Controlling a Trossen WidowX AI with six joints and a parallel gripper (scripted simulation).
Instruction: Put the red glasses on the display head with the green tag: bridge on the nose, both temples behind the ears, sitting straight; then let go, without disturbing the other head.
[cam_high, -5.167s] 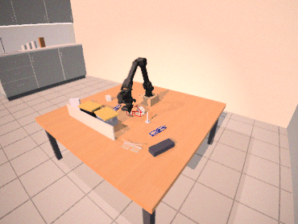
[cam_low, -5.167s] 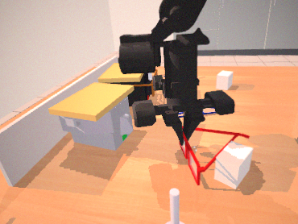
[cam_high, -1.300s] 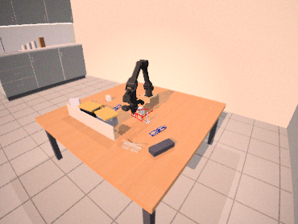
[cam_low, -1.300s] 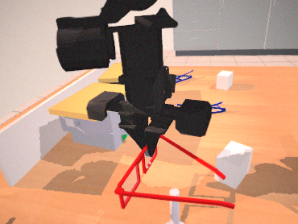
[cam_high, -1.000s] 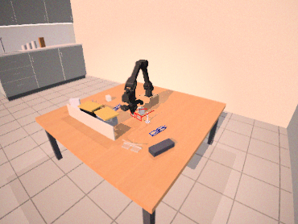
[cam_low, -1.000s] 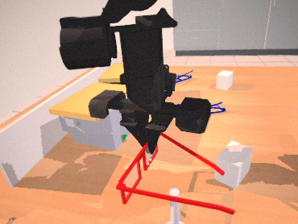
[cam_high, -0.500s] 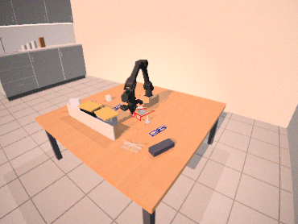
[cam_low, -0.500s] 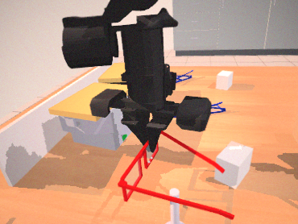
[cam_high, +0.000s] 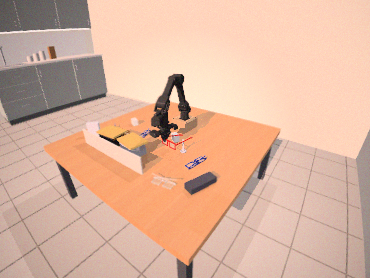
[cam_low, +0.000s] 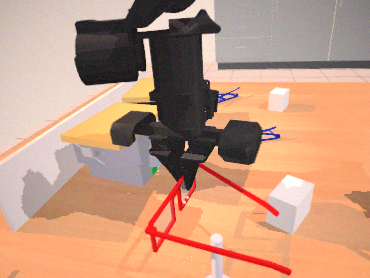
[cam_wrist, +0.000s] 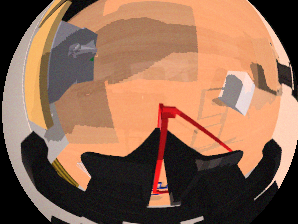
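Now: gripper tip 100 mm to the right of the thin white post, 60 mm past it and 40 mm above it. The rest, counted from my gripper tip: long white panel (280 mm ahead, 200 mm to the right, 10 mm below); then grey display head (140 mm ahead, 110 mm to the right); then dark case (380 mm to the left, 110 mm ahead, 40 mm below).
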